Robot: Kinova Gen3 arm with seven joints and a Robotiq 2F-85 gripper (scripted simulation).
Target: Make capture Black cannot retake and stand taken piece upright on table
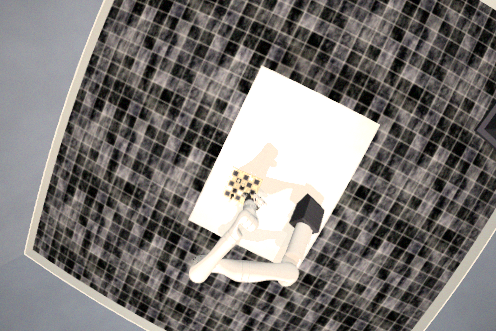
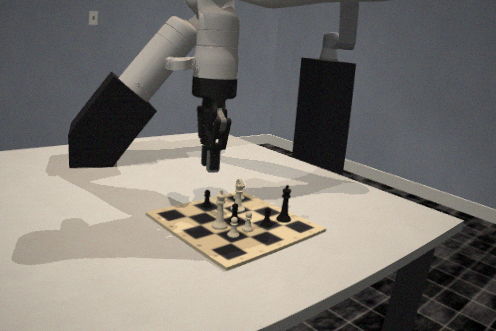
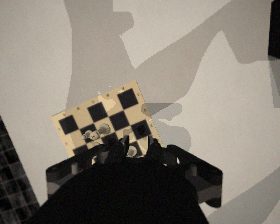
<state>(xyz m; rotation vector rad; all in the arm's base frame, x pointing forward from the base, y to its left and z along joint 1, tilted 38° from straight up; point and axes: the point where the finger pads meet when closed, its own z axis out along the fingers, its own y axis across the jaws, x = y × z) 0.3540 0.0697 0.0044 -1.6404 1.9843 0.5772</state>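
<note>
My hand is 70 mm short of the board, 20 mm to the right of it and 90 mm above it. The rest, counted from my hand: tall white piece 80 mm ahead, 20 mm to the right, 60 mm below; then tall black piece 90 mm ahead, 100 mm to the left, 60 mm below.
</note>
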